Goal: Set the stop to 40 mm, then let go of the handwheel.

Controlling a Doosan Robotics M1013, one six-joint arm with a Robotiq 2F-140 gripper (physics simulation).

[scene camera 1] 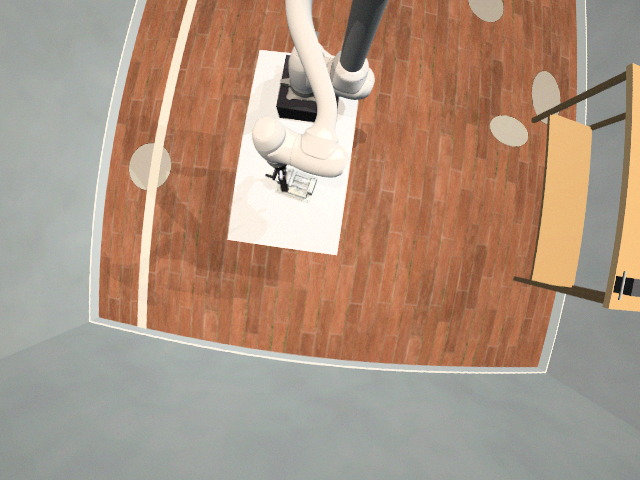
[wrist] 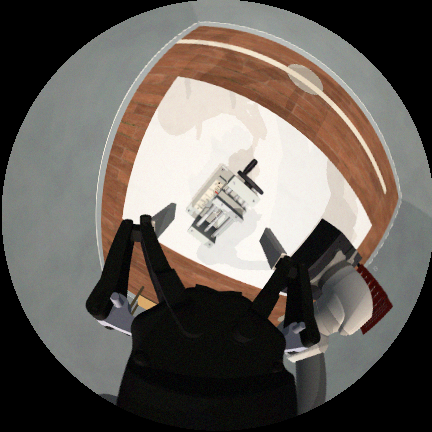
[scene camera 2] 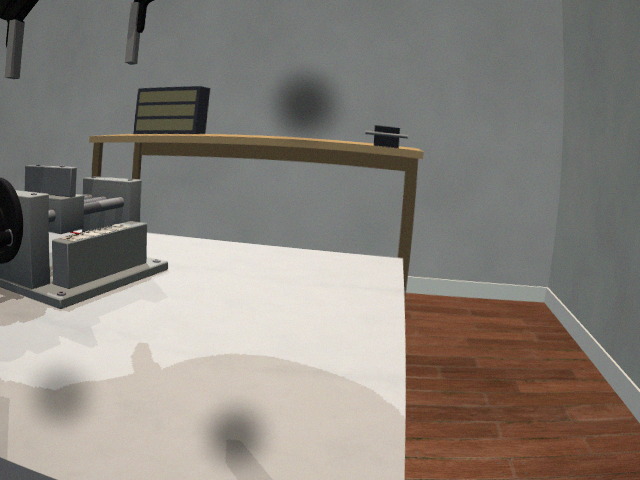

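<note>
The stop unit is a grey device on a base plate. Its black handwheel (scene camera 1: pixel 283 181) (scene camera 2: pixel 15 219) (wrist: pixel 250 183) is at one end, with a handle (wrist: pixel 248 166) sticking outward. The stop block (scene camera 2: pixel 50 180) (wrist: pixel 228 202) sits on rods between the end blocks. A scale (scene camera 2: pixel 100 231) (wrist: pixel 204 198) runs alongside, with a red mark (scene camera 2: pixel 76 233) (wrist: pixel 217 192) near the handwheel end; its numbers are too small to read. My gripper (scene camera 2: pixel 72 70) (wrist: pixel 219 223) is open and empty, high above the unit, apart from the handwheel. In scene camera 1 the arm hides its fingers.
The unit stands on a white table (scene camera 1: pixel 289 232) (scene camera 2: pixel 310 320) (wrist: pixel 155 155). The arm's black base block (scene camera 1: pixel 297 107) (wrist: pixel 322 245) stands on the same table. A wooden workbench (scene camera 2: pixel 258 140) by the wall carries a drawer cabinet (scene camera 2: pixel 165 110) and a small black device (scene camera 2: pixel 386 136).
</note>
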